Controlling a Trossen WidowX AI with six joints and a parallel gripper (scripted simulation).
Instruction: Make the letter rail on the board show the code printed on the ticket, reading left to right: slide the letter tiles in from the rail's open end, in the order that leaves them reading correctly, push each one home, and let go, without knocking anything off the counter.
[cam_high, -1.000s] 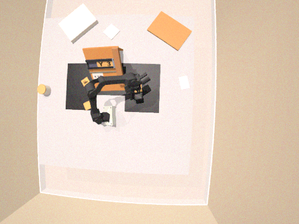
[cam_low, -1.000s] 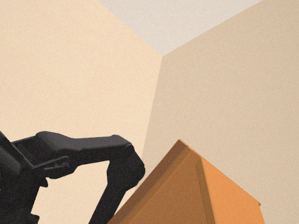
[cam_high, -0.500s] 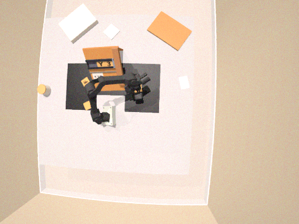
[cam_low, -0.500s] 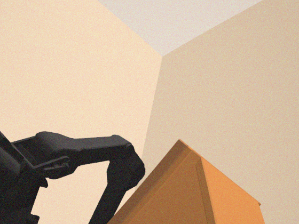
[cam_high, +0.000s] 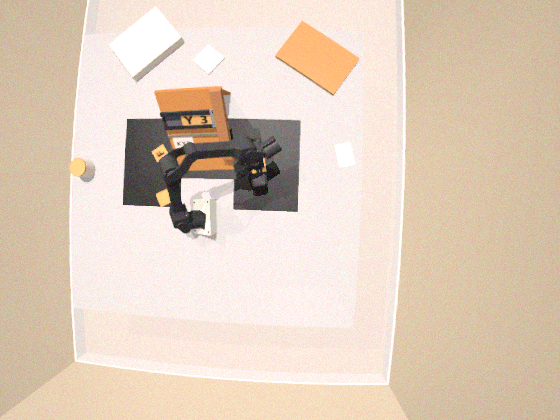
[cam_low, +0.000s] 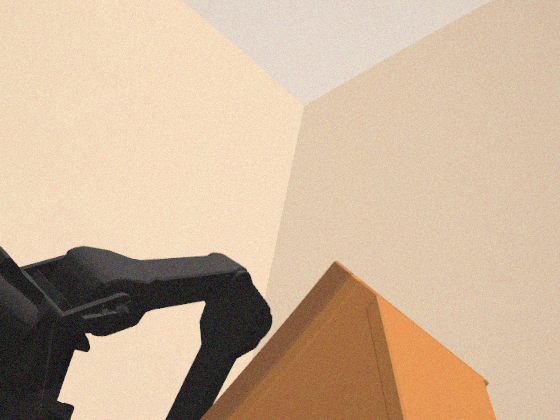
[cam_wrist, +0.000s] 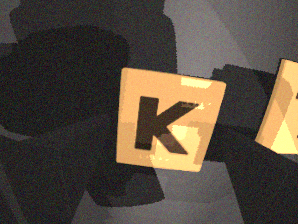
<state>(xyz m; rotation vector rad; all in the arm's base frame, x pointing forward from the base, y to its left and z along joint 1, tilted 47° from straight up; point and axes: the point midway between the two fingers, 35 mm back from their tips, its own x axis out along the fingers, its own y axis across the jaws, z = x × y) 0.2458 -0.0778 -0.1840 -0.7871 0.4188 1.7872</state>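
Now: the k tile right at my gripper tip. The rest, counted from my gripper tip: black mat 5 cm behind, 21 cm to the left; then letter tile 20 cm behind, 38 cm to the left; then white ticket 3 cm ahead, 29 cm to the left, 10 cm above.
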